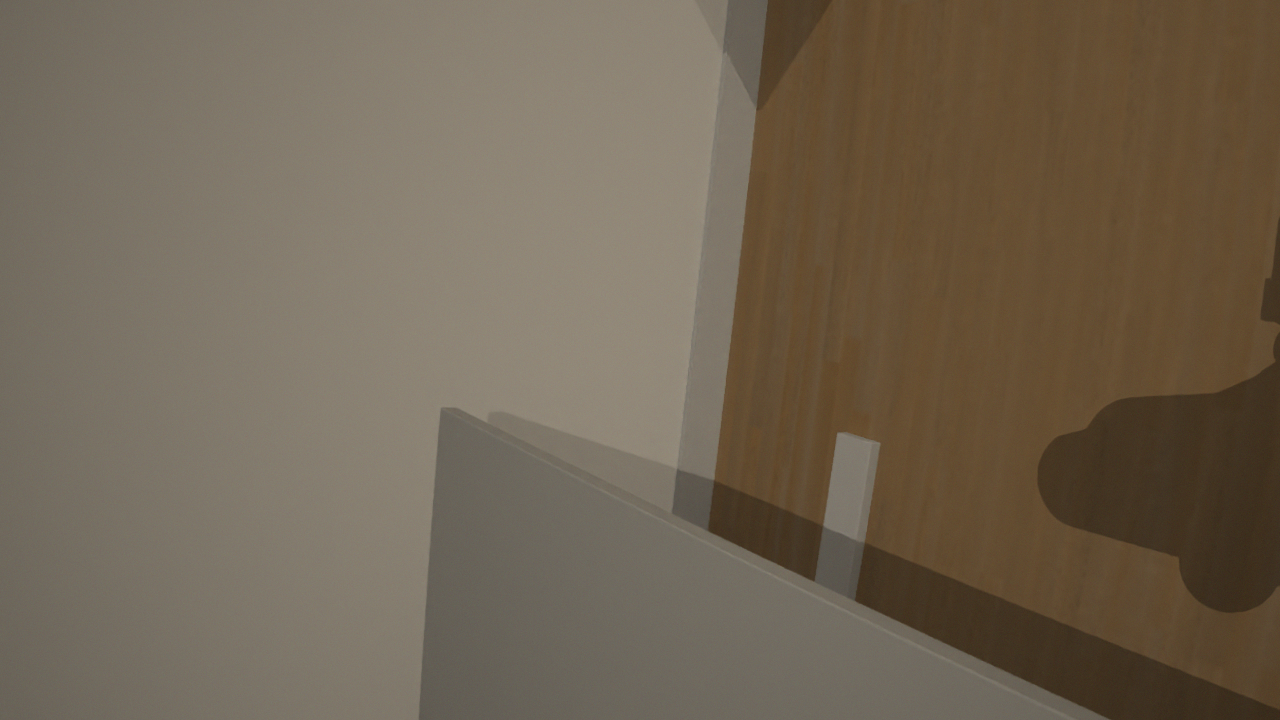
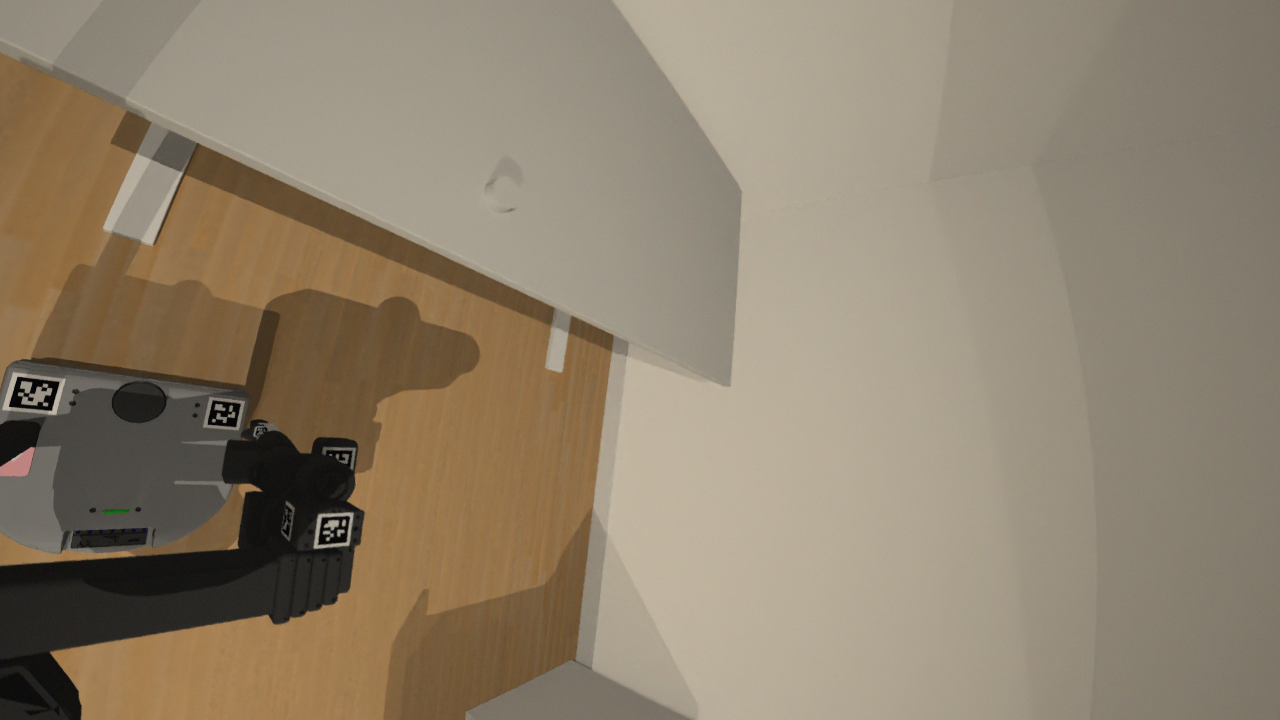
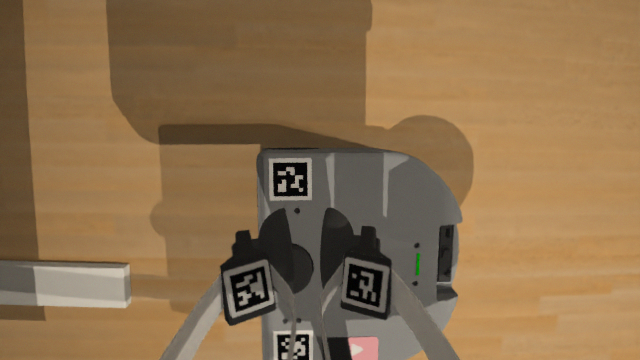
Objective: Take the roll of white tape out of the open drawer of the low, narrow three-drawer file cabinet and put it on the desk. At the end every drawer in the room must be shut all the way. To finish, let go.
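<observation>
The desk (image 2: 392, 116) (image 1: 626, 626) has a pale grey top and stands against the wall. A small white roll, the tape (image 2: 502, 187), lies on the desk top near its front edge. It is apart from my gripper. My gripper (image 3: 306, 235) (image 2: 276, 469) is tucked in low over my own grey base (image 3: 387, 193) (image 2: 186, 457), well in front of the desk. Its fingers stand close together with nothing between them.
A white desk foot (image 3: 76, 284) (image 2: 557, 349) (image 1: 850, 492) sticks out onto the wooden floor (image 2: 485, 480). The corner of a grey piece of furniture (image 2: 563, 693) shows by the wall (image 2: 857, 465). A grey skirting strip (image 1: 725, 269) runs along the wall.
</observation>
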